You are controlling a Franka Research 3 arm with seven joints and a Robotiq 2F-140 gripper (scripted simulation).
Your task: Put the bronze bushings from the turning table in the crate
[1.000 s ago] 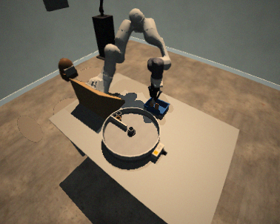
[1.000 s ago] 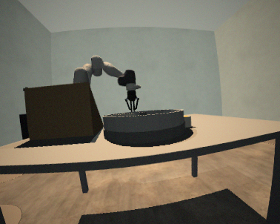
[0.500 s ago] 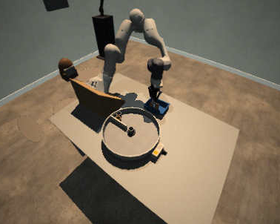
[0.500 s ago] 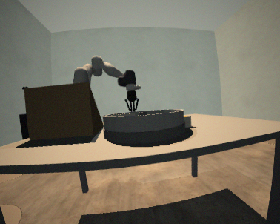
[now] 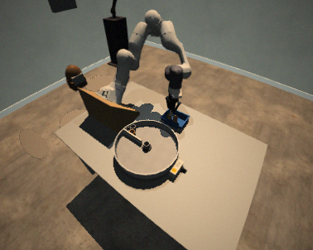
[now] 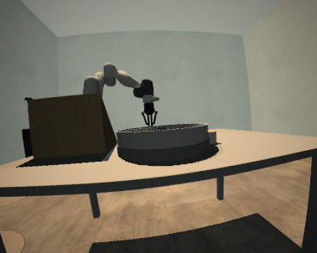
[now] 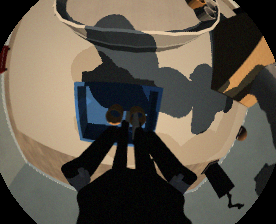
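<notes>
The blue crate lies 4 cm ahead of my hand and 4 cm below it. From my hand the other things lie so: round grey turning table: 1 cm ahead, 36 cm to the right, 2 cm below.
</notes>
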